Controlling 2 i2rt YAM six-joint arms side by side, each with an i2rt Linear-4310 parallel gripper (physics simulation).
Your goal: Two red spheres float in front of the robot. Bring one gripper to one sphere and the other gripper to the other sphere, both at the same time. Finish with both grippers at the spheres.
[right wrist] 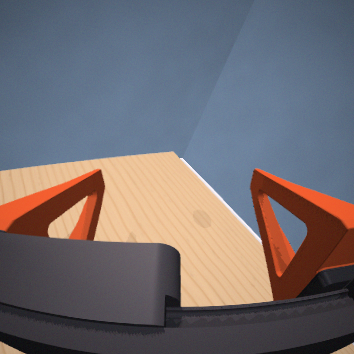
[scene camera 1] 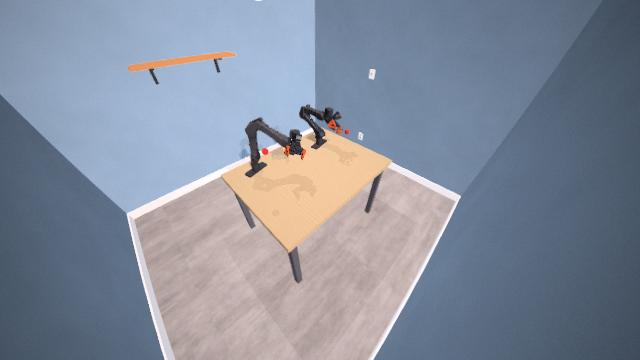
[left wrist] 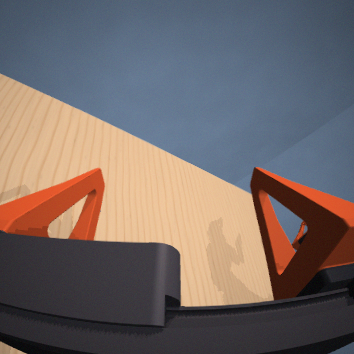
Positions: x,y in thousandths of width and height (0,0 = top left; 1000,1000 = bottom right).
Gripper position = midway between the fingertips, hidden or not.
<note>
I see my left gripper (left wrist: 499,496) and my right gripper (right wrist: 501,501).
</note>
